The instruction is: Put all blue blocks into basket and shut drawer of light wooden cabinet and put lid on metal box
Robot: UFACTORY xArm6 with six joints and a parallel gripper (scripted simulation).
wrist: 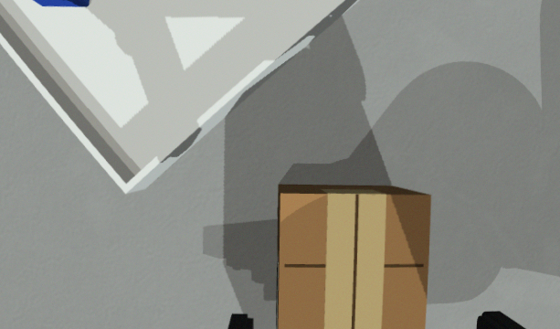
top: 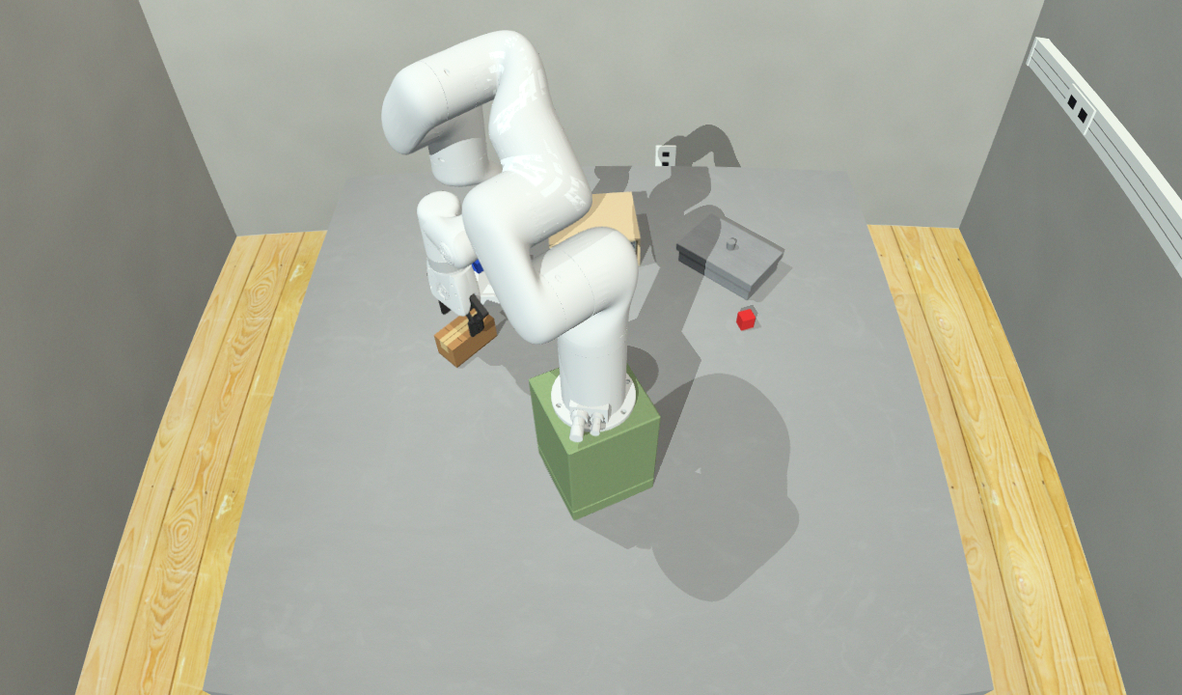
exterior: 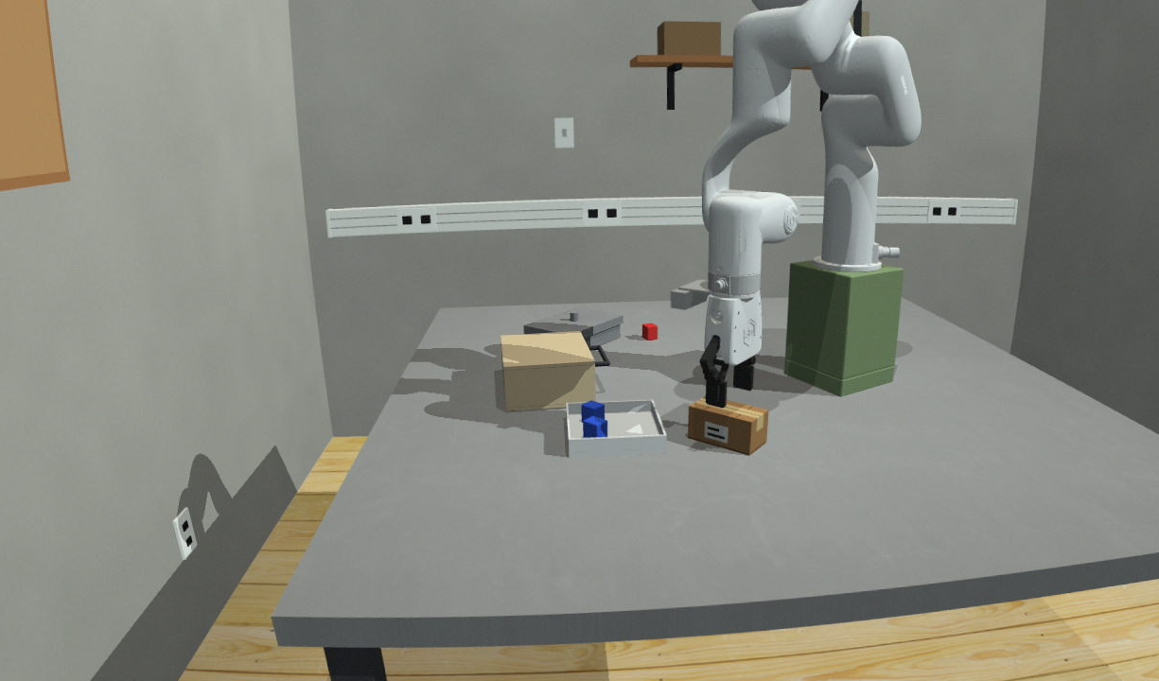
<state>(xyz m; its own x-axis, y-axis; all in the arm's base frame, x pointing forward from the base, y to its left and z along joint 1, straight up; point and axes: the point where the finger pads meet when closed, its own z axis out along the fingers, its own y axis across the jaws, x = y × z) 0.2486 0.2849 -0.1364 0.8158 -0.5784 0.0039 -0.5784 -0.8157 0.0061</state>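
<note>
My hand is 50 mm above the brown cardboard box. The rest, counted from my hand: light wooden cabinet: 300 mm ahead, 210 mm to the right, 40 mm below; white basket: 180 mm ahead, 10 mm to the right, 70 mm below; red block: 110 mm ahead, 540 mm to the right, 70 mm below.
</note>
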